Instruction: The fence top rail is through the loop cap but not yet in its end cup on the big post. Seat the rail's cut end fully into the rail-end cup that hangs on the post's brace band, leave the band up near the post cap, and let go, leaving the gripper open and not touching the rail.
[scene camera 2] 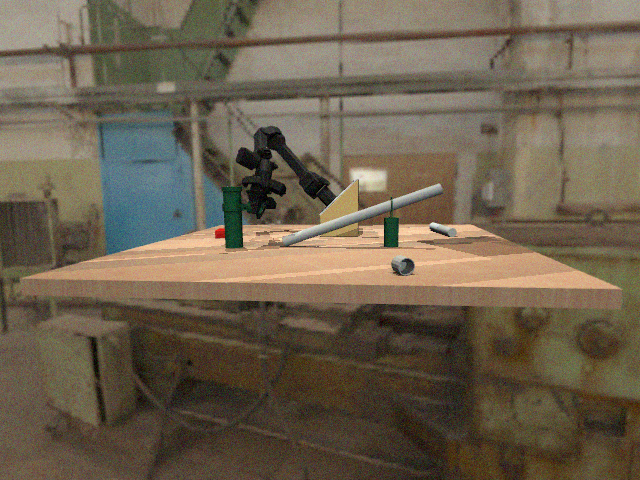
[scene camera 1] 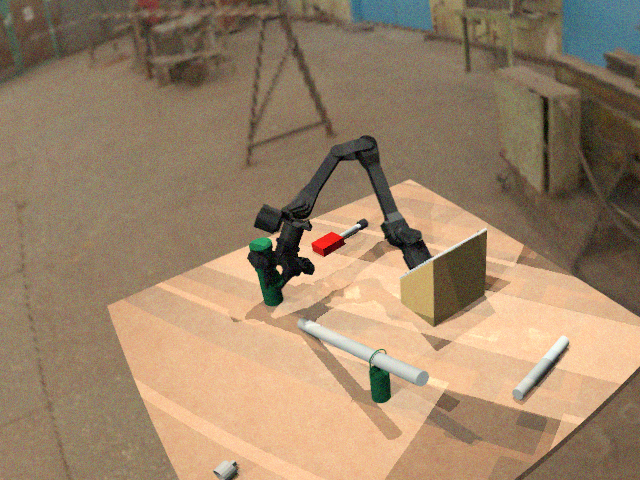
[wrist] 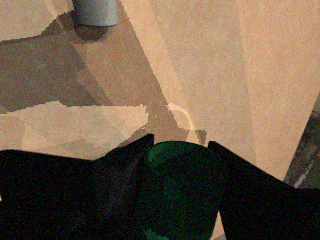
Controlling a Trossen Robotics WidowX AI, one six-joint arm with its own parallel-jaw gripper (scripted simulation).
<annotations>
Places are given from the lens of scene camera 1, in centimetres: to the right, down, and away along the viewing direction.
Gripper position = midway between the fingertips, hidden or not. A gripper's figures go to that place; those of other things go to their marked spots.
gripper [scene camera 1: 272, 289]: -13, 14, 159
grey top rail [scene camera 1: 359, 350]: 9, 26, 129
</annotations>
